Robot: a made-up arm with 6 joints.
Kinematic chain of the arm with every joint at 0, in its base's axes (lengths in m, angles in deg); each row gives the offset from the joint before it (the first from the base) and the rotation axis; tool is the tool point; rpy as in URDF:
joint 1: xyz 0 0 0.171 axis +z
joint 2: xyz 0 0 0 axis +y
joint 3: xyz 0.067 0 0.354 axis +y
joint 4: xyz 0.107 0 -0.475 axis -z
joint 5: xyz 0 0 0 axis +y
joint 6: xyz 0.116 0 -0.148 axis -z
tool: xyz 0 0 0 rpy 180 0 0
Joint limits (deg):
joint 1: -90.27..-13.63
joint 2: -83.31..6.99
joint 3: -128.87..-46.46
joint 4: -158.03..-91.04
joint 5: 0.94..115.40
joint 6: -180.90..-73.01
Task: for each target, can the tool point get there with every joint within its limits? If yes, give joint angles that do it. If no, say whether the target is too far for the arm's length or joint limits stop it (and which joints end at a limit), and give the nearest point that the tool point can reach.
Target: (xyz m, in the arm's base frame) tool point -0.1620 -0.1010 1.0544
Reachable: yes | joints -27.82 -39.96 -117.02 -104.28 102.92 -147.09
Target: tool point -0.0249 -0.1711 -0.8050
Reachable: no: joint limits stop it (at a limit: joint 1, joint 2, joint 3, joint 4, joint 5) | nearest point 0.0401 -0.5083 0.0329 | short by 0.906 m
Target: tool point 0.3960 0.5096 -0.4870
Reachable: no: joint limits stop it (at a limit: joint 1, joint 2, joint 3, joint 5) | nearest point 0.5292 -0.0481 0.0474 | short by 0.784 m
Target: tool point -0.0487 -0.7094 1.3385
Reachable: no: too far | nearest point -0.0304 -0.5239 1.0331 | short by 0.358 m
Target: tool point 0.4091 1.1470 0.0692
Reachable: no: too far | nearest point -0.0646 0.8536 0.5682 | short by 0.748 m
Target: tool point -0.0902 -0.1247 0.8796
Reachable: yes | joints -67.98 -63.18 -61.69 -122.84 93.73 -135.35
